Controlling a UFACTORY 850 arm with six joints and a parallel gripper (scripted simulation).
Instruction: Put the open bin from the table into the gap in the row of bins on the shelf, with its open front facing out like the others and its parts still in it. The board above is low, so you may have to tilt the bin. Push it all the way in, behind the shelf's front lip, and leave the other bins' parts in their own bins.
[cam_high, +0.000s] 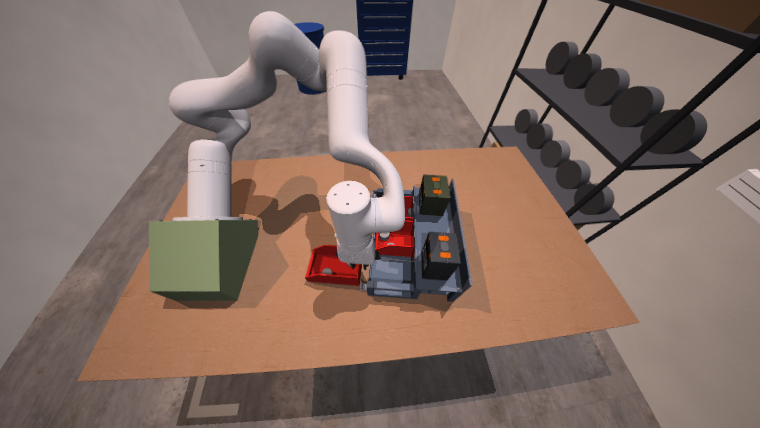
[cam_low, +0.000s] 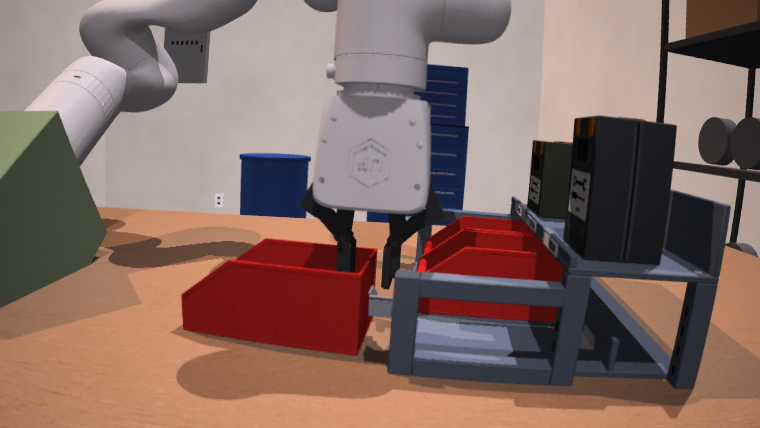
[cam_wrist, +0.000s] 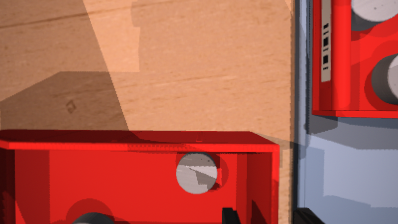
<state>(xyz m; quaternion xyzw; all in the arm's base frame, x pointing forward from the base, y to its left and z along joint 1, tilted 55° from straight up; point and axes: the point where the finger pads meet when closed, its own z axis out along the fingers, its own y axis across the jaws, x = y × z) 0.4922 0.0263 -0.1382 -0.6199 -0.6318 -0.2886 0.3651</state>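
Now: the grey disc 110 mm behind my hand, 20 mm to the right of it and 60 mm below it. From my hand the other things lie so: grey shelf 160 mm ahead, 110 mm to the left, 10 mm below.
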